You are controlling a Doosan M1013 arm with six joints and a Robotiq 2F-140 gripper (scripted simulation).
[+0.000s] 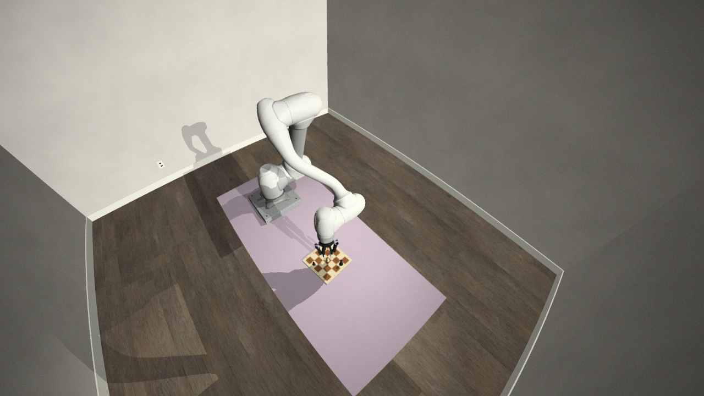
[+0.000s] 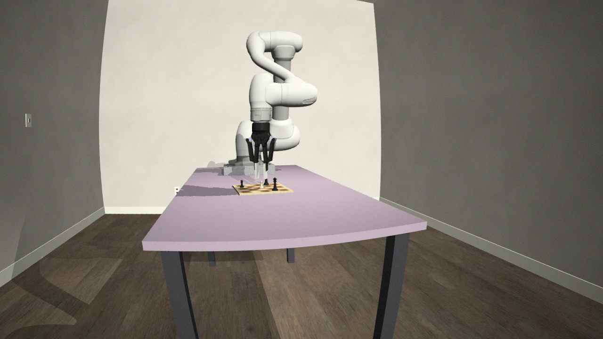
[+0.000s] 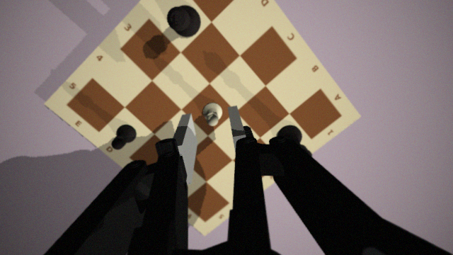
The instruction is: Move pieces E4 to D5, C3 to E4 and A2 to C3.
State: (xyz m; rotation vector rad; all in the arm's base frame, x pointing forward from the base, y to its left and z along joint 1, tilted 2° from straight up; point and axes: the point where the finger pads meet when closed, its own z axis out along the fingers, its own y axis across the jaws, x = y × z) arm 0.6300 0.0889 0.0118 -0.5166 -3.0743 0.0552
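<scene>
Right now the white pawn is 60 mm below my hand. The rest, counted from my hand: chessboard (80 mm below); then black pawn (90 mm to the right, 60 mm below, 20 mm behind); then tall black piece (80 mm behind, 40 mm below, 20 mm to the left).
</scene>
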